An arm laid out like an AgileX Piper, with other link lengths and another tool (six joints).
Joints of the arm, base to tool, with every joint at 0 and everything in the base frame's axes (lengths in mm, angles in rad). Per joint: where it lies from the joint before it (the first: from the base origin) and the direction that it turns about. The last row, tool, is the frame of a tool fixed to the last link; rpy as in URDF.
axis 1: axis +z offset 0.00 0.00 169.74
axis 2: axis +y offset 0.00 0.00 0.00
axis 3: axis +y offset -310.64 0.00 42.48
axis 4: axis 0.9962 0 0.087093 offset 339.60 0.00 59.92
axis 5: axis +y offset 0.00 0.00 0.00
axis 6: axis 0.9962 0 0.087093 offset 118.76 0.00 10.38
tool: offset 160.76 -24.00 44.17 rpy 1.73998 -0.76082 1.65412
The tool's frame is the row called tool.
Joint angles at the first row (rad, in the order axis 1, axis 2, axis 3, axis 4, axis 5, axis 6):
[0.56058, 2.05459, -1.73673, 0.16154, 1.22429, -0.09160]
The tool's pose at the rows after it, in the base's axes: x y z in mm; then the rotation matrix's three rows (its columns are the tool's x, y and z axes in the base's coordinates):
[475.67 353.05 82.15], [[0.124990 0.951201 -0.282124], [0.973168 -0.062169 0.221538], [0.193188 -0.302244 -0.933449]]
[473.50 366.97 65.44], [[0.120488 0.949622 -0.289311], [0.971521 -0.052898 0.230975], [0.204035 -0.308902 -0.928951]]
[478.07 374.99 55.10], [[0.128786 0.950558 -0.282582], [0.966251 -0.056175 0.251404], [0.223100 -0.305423 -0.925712]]
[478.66 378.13 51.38], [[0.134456 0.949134 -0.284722], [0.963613 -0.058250 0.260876], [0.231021 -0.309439 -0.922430]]
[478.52 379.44 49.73], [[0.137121 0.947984 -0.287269], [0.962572 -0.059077 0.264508], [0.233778 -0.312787 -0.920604]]
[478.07 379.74 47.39], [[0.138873 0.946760 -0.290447], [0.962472 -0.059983 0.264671], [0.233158 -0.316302 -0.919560]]
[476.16 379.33 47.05], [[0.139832 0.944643 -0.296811], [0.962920 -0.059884 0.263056], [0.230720 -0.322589 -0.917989]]
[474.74 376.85 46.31], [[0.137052 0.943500 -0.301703], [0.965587 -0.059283 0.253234], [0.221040 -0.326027 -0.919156]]
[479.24 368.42 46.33], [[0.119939 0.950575 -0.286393], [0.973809 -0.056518 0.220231], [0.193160 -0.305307 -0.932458]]
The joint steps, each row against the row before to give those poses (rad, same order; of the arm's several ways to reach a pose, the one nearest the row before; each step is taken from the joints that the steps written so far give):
[0.04007, 0.03066, -0.00163, 0.01045, -0.02095, 0.00000]
[0.01609, 0.03219, -0.00001, 0.01566, -0.03440, -0.00001]
[0.00182, 0.02291, -0.00195, 0.01561, -0.03658, 0.00000]
[0.00000, 0.00895, -0.00210, 0.01035, -0.00909, 0.00001]
[0.00001, 0.00425, -0.00167, 0.00502, -0.00185, 0.00001]
[-0.00001, 0.00407, -0.00002, 0.00225, -0.00097, -0.00001]
[0.00001, -0.00002, 0.00004, 0.00230, 0.00654, 0.00000]
[0.00000, -0.00001, 0.00001, -0.00619, 0.00914, 0.00000]
[0.00000, -0.00210, -0.00003, -0.03948, 0.00414, 0.00000]

